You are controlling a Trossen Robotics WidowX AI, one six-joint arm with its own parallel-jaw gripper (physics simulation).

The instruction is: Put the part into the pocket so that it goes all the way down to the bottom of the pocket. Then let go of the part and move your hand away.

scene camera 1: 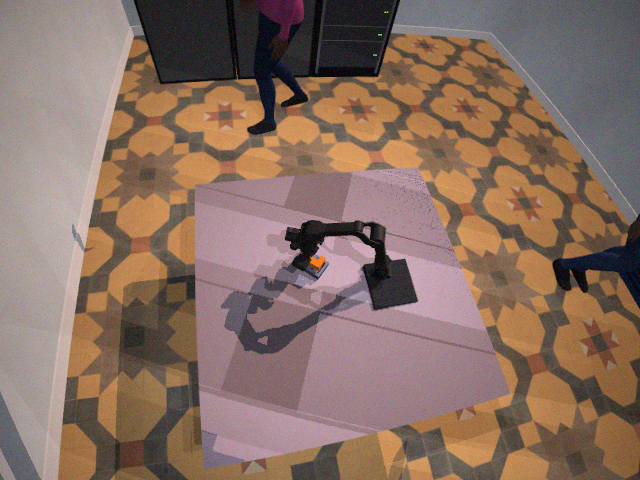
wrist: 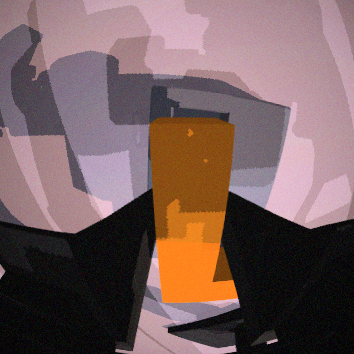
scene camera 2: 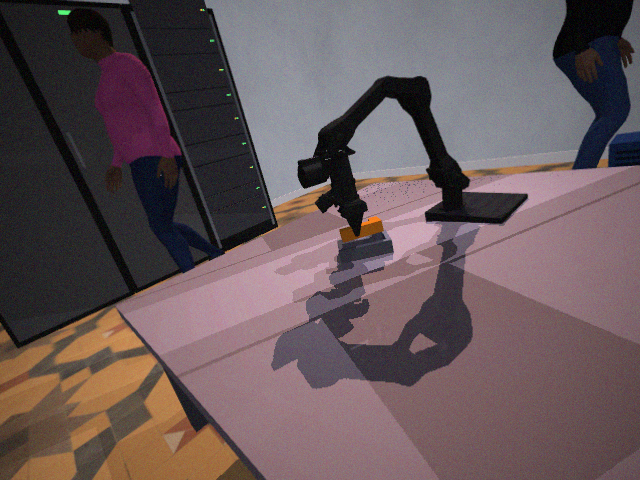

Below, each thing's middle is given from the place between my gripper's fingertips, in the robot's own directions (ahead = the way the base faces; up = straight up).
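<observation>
From my hand: orange L-shaped part (wrist: pixel 190 157), 10 mm above, 10 mm to the left, 20 mm behind; grey pocket block (wrist: pixel 260 126), 40 mm below, 20 mm behind.
</observation>
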